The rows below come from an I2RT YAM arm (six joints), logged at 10 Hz.
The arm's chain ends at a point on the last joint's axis. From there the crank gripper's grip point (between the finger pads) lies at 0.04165 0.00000 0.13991 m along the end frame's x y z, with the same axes.
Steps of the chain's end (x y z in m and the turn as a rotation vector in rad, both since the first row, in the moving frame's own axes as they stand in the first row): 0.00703, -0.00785, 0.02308, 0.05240, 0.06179, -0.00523; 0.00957, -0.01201, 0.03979, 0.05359, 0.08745, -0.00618; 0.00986, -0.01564, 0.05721, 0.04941, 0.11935, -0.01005; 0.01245, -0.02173, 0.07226, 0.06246, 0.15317, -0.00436; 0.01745, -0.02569, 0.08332, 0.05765, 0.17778, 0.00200; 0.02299, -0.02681, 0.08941, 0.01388, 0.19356, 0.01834; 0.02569, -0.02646, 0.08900, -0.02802, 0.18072, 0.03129
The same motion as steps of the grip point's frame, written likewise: 0.01557, -0.01535, 0.02004, 0.05240, 0.06179, -0.00523; 0.02160, -0.01969, 0.03541, 0.05359, 0.08745, -0.00618; 0.02618, -0.02291, 0.05108, 0.04941, 0.11935, -0.01005; 0.03328, -0.03046, 0.06399, 0.06246, 0.15317, -0.00436; 0.04153, -0.03339, 0.07352, 0.05765, 0.17778, 0.00200; 0.04913, -0.02768, 0.07878, 0.01388, 0.19356, 0.01834; 0.05007, -0.02098, 0.07916, -0.02802, 0.18072, 0.03129
